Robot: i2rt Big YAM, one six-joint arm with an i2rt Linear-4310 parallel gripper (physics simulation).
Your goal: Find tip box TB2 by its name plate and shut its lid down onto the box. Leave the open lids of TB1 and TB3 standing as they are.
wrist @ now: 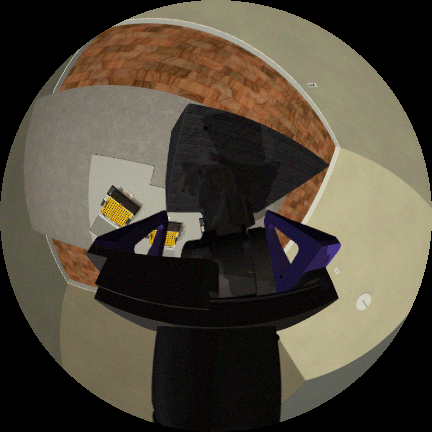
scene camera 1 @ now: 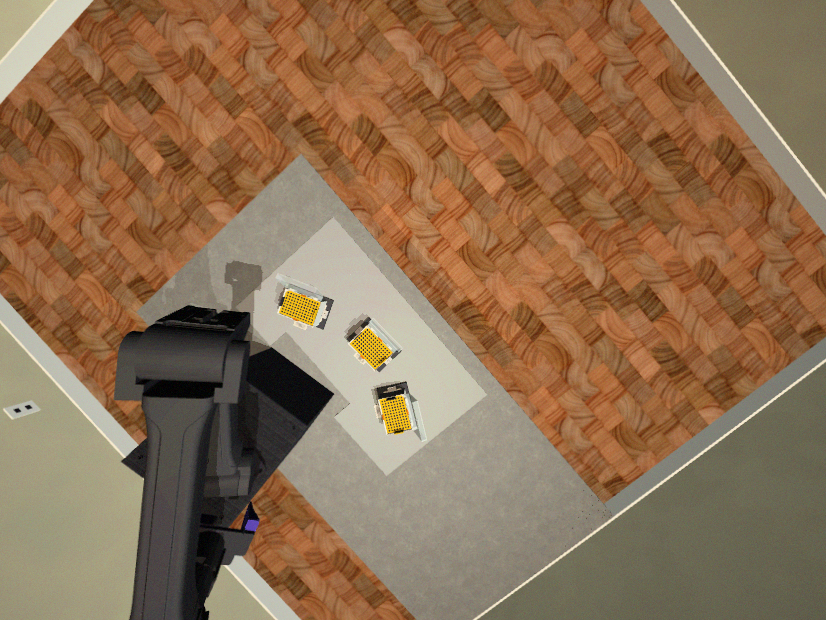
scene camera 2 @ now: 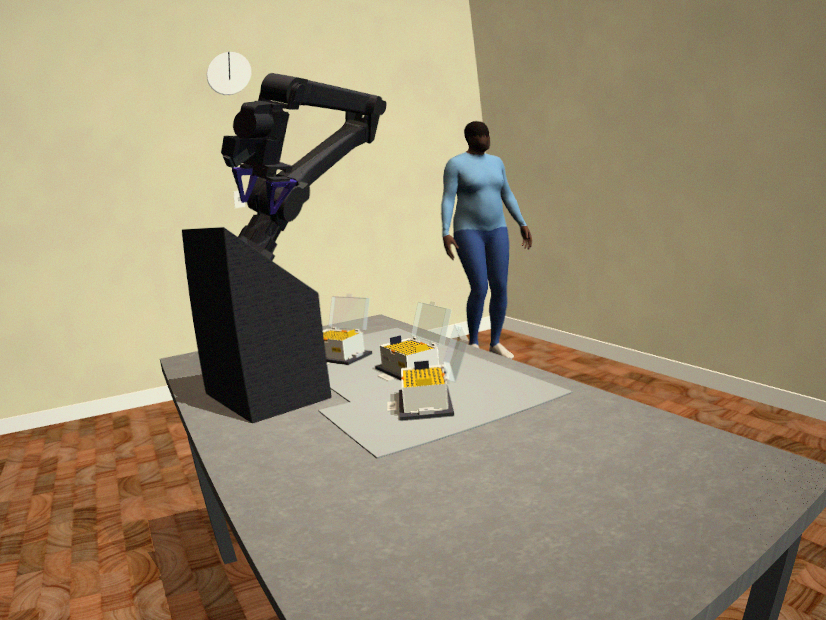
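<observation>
Three white tip boxes with yellow tops stand on a pale mat, each with its clear lid open. The far box has its lid upright. The middle box has its lid upright. The near box has its lid leaning outward. The name plates are too small to read, so I cannot tell which is TB2. My gripper is open and empty, high above the black pedestal, away from the boxes.
The black sloped pedestal stands on the grey table, beside the mat. A person stands beyond the table in the scene camera 2 view.
</observation>
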